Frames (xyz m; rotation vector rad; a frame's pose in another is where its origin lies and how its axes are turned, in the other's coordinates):
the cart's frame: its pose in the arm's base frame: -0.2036 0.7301 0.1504 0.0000 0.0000 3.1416
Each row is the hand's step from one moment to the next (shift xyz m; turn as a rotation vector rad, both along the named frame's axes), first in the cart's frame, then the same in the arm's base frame.
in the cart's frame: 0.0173 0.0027 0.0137 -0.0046 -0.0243 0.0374
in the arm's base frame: -0.0173 -0.0027 0.0137 0.0046 0.0243 0.0374
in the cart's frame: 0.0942 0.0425 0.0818 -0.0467 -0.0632 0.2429
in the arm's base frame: -0.0942 -0.0425 0.0818 0.0467 0.0632 0.2429
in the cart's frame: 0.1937 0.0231 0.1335 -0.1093 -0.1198 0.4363
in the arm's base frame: -0.1937 -0.0231 0.1335 0.1093 0.1198 0.4363
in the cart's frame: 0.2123 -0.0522 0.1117 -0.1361 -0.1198 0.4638
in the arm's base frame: -0.2123 0.0522 0.1117 0.1361 0.1198 0.4638
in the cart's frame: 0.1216 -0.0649 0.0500 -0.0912 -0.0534 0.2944
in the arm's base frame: -0.1216 0.0649 0.0500 0.0912 0.0534 0.2944
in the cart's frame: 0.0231 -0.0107 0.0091 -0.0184 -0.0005 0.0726
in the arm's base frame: -0.0231 0.0107 0.0091 0.0184 0.0005 0.0726
